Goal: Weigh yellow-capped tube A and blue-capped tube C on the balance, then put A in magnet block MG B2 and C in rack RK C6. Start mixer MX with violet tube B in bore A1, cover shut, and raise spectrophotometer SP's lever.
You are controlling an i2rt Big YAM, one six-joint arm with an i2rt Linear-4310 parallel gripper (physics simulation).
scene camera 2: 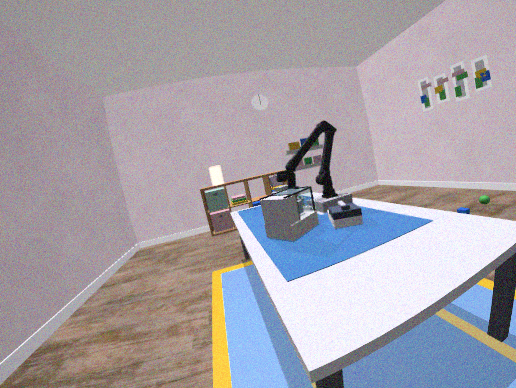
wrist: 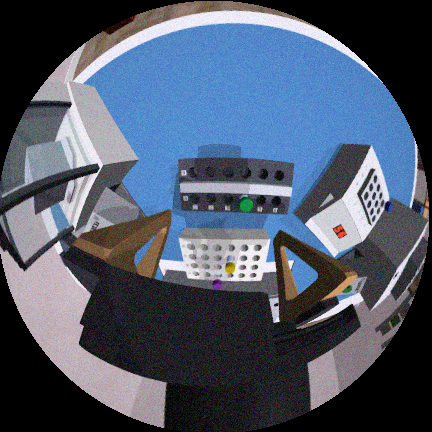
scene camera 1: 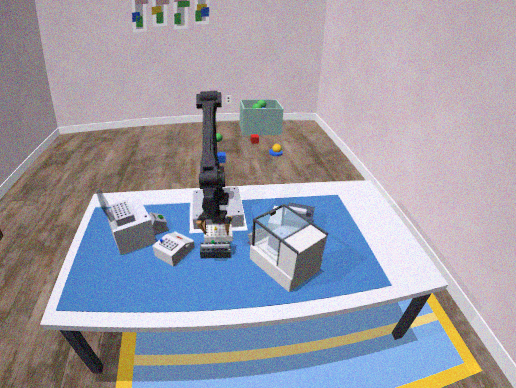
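Where they show: gripper, between the fingertips: (wrist: 227, 226) (scene camera 1: 216, 234); arm's base, origin of its link: (scene camera 2: 329, 196).
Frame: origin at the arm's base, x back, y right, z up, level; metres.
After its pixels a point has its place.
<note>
My gripper (scene camera 1: 215, 224) (wrist: 227, 226) {x -0.282, y -0.044, z 0.017 m} is open and empty, with its brown fingers spread above the white rack (scene camera 1: 218, 239) {x -0.233, y -0.042, z -0.052 m} (wrist: 223, 235) {x -0.233, y -0.042, z -0.046 m}. In the wrist view the yellow-capped tube A (wrist: 230, 268) {x -0.205, y -0.026, z -0.012 m} stands upright in the rack between the fingers, and violet tube B (wrist: 216, 284) {x -0.166, y -0.039, z -0.012 m} is beside it, partly cut off by the gripper body. A blue cap (scene camera 1: 160, 241) {x -0.354, y 0.186, z 0.017 m} (wrist: 388, 206) {x -0.347, y 0.179, z 0.020 m} shows at the edge of the small device with a red display (scene camera 1: 173, 248) {x -0.370, y 0.127, z 0.000 m} (wrist: 345, 220) {x -0.301, y 0.116, z -0.010 m}. The dark magnet block (scene camera 1: 215, 253) {x -0.338, y -0.044, z -0.039 m} (wrist: 235, 188) {x -0.306, y -0.040, z -0.019 m} lies in front of the rack. The balance (scene camera 1: 310, 255) {x -0.444, y -0.413, z 0.081 m} (scene camera 2: 282, 217) {x -0.412, y -0.450, z 0.048 m} (wrist: 110, 132) {x -0.370, y -0.228, z -0.039 m} has glass panels.
A green-capped tube (scene camera 1: 213, 242) {x -0.298, y -0.031, z -0.013 m} (wrist: 245, 204) {x -0.294, y -0.028, z -0.010 m} stands in the magnet block's row A. A large box with bores and a raised cover (scene camera 1: 134, 236) {x -0.332, y 0.318, z 0.009 m} stands at the left, with a small green-buttoned unit (scene camera 1: 159, 223) {x -0.204, y 0.239, z -0.011 m} beside it. A dark-topped device (scene camera 2: 345, 216) {x -0.110, y -0.466, z -0.014 m} stands behind the balance.
</note>
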